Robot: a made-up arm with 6 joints. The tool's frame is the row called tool.
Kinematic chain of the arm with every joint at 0, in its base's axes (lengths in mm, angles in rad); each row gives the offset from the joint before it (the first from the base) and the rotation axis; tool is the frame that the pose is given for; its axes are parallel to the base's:
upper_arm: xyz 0 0 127 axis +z
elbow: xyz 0 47 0 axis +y
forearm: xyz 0 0 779 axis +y
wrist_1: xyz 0 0 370 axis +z
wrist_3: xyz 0 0 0 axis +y
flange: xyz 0 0 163 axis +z
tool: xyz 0 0 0
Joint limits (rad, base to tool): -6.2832..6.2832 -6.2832..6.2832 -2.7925..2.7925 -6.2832..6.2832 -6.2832..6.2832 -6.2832..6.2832
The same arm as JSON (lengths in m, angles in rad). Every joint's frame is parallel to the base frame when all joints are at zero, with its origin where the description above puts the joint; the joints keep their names.
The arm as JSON. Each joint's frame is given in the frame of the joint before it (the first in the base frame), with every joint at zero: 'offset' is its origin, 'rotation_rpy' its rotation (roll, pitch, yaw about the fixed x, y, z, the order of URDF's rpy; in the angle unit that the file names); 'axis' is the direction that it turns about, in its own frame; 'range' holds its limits. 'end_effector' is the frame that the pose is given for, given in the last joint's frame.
{"length_unit": "m", "angle_unit": "rad", "chain": [{"id": "upper_arm", "offset": [0.0, 0.0, 0.127], "rotation_rpy": [0.0, 0.0, 0.0], "axis": "+z", "range": [-6.2832, 6.2832]}, {"id": "elbow", "offset": [0.0, 0.047, 0.0], "rotation_rpy": [0.0, 0.0, 0.0], "axis": "+y", "range": [-6.2832, 6.2832]}, {"id": "forearm", "offset": [0.0, 0.0, 0.779], "rotation_rpy": [0.0, 0.0, 0.0], "axis": "+y", "range": [-2.7925, 2.7925]}, {"id": "wrist_1", "offset": [0.0, 0.0, 0.37], "rotation_rpy": [0.0, 0.0, 0.0], "axis": "+z", "range": [-6.2832, 6.2832]}, {"id": "wrist_3", "offset": [0.0, 0.0, 0.0], "rotation_rpy": [0.0, 0.0, 0.0], "axis": "+y", "range": [-6.2832, 6.2832]}, {"id": "flange", "offset": [0.0, 0.0, 0.163], "rotation_rpy": [0.0, 0.0, 0.0], "axis": "+z", "range": [-6.2832, 6.2832]}], "end_effector": {"offset": [0.0, 0.0, 0.0], "rotation_rpy": [0.0, 0.0, 0.0]}}
